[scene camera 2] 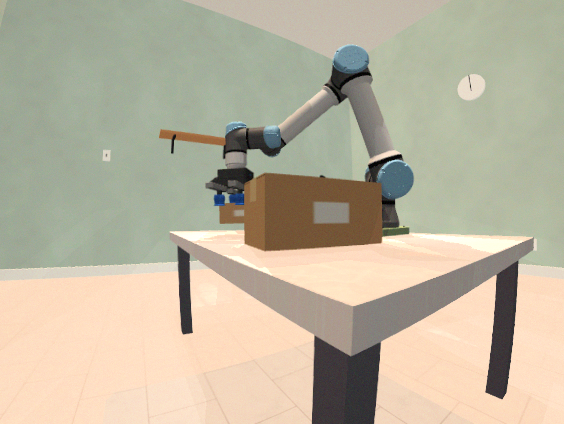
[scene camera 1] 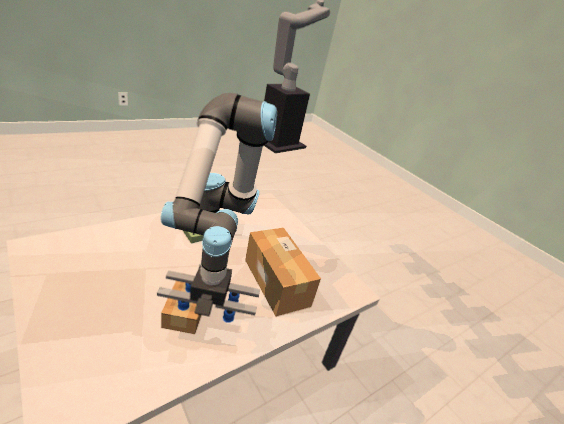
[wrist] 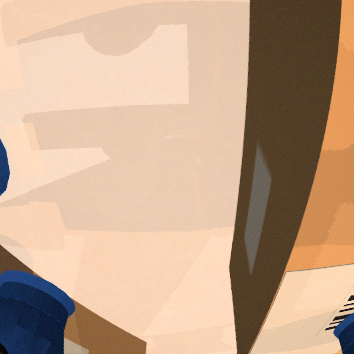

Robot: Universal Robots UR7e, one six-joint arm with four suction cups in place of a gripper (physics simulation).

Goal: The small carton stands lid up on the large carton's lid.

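Places are measured from the arm's base along level axes (x ahead, y right, z down), in millimetres.
Where they show: end effector, tool point: (scene camera 2: 236, 206) (wrist: 207, 251).
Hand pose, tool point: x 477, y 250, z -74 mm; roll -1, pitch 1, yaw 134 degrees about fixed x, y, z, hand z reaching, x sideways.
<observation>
Things, the pixels of their top centre, and the offset from my tool point.
- small carton, middle of its top: (scene camera 1: 187, 294) (scene camera 2: 244, 202) dx -55, dy +47, dz -16 mm
- large carton, middle of its top: (scene camera 2: 313, 182) (scene camera 1: 283, 254) dx -41, dy -334, dz -42 mm
The small carton (scene camera 1: 179, 321) (scene camera 2: 231, 214) (wrist: 107, 330) hangs level under the left pair of blue suction cups in scene camera 1. In scene camera 2 wall shows between its bottom and the table, so it is a little above the table top. My gripper (scene camera 1: 208, 300) (scene camera 2: 236, 199) is shut on it by suction; the right pair of cups has nothing under it. The large carton (scene camera 1: 281, 267) (scene camera 2: 295, 215) (wrist: 290, 75) stands on the table to the right of the gripper in scene camera 1, its taped, labelled lid facing up. In scene camera 2 it hides part of the small carton.
The table (scene camera 1: 95, 310) (scene camera 2: 425, 285) bears both cartons; its near edge runs in front of them in scene camera 1. A green object (scene camera 1: 192, 237) (scene camera 2: 396, 231) lies near the arm's base. A black pedestal (scene camera 1: 286, 115) with a grey arm stands behind.
</observation>
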